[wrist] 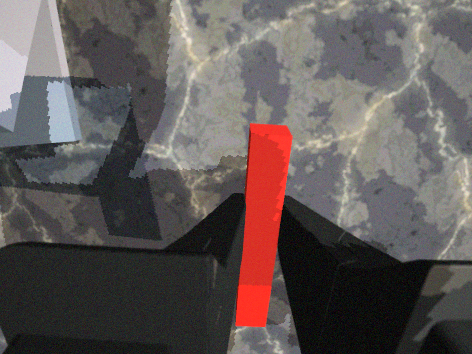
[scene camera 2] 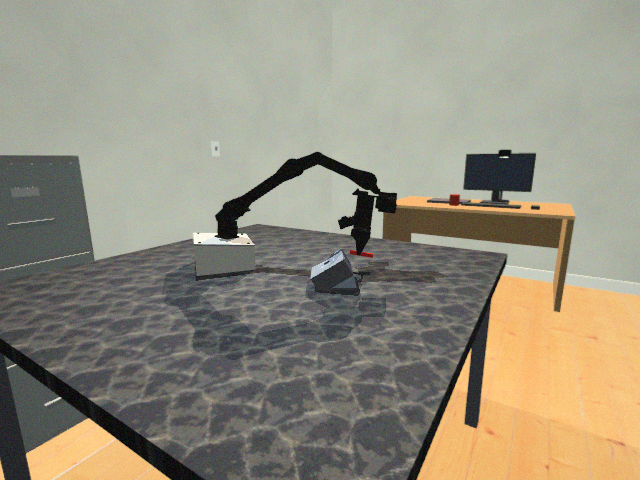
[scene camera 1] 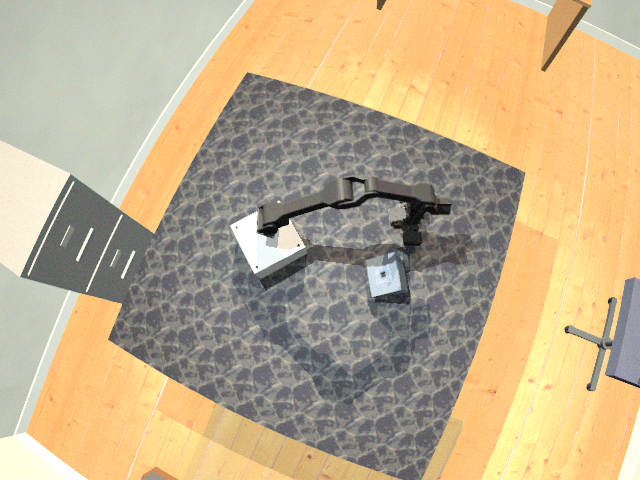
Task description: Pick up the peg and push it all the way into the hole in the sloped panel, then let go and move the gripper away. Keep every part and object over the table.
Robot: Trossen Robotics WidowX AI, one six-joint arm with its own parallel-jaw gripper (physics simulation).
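Seen in the pictures: gripper, fingertip midpoint: (wrist: pixel 259 206) (scene camera 2: pixel 358 254) (scene camera 1: pixel 404 227); arm's base, link origin: (scene camera 2: pixel 226 236) (scene camera 1: pixel 267 227).
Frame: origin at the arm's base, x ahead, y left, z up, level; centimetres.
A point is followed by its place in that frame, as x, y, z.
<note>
The red peg (scene camera 2: pixel 361 253) @(45.6, 15.8, -4.5) (wrist: pixel 262 215) @(44.3, 15.9, -4.0) is a square bar, held crosswise near its middle and nearly level above the table. My gripper (scene camera 2: pixel 360 253) @(44.5, 15.9, -5.2) (wrist: pixel 259 206) @(44.5, 15.9, -5.2) is shut on it, pointing down. In scene camera 1 the arm hides the peg. The sloped panel (scene camera 1: pixel 391 289) @(45.9, -7.2, -2.1) (scene camera 2: pixel 336 273) @(47.1, -7.5, -4.6) is a pale blue-grey block on a dark base; its small dark square hole (scene camera 1: pixel 383 274) @(42.0, -2.5, -5.1) (scene camera 2: pixel 326 262) @(41.3, -2.3, -3.5) faces up and away from the gripper's side. The gripper and peg are behind the panel in scene camera 2, higher than its top edge. Part of the panel (wrist: pixel 64 115) @(45.4, 5.8, -8.9) shows at the upper left of the wrist view.
The arm's white base box (scene camera 1: pixel 268 253) @(3.5, -8.6, 0.4) (scene camera 2: pixel 224 258) @(7.7, -10.0, -4.5) stands on the stone-patterned table (scene camera 1: pixel 330 428) @(42.0, -59.5, -9.5) (scene camera 2: pixel 289 413) @(62.4, -56.2, -9.5), left of the panel. A desk (scene camera 2: pixel 480 222) with a monitor (scene camera 2: pixel 499 172), a filing cabinet (scene camera 2: pixel 41 206) and a chair (scene camera 1: pixel 625 335) stand beyond the table.
</note>
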